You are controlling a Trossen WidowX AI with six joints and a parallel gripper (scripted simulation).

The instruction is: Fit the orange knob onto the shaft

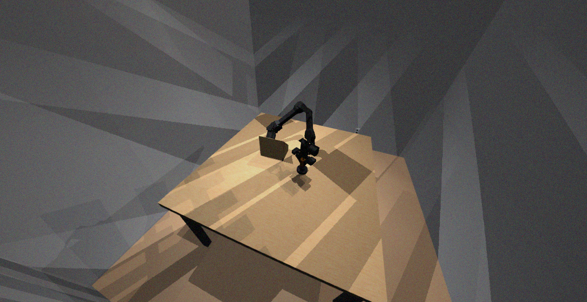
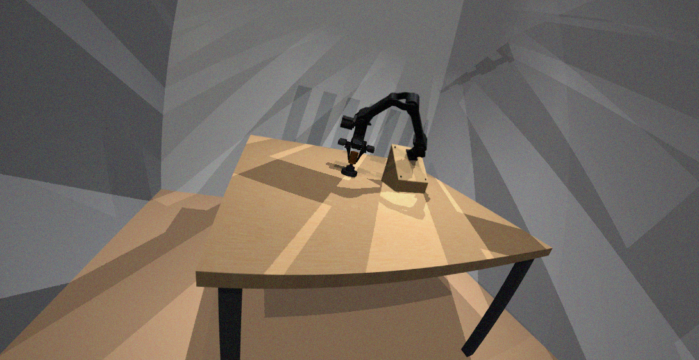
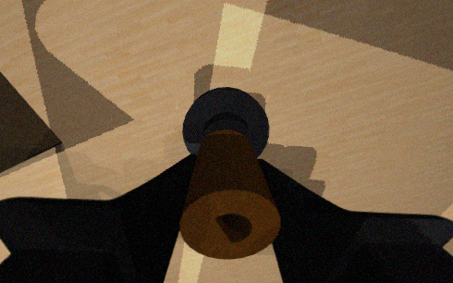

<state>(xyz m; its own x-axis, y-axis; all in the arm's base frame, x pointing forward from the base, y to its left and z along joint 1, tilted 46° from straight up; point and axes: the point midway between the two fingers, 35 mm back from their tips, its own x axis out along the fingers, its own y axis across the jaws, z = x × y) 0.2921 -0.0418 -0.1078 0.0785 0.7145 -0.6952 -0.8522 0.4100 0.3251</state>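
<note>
Now: gripper tip 2 cm below the orange knob. Also, from my gripper tip: dark round pedestal (4 cm below).
</note>
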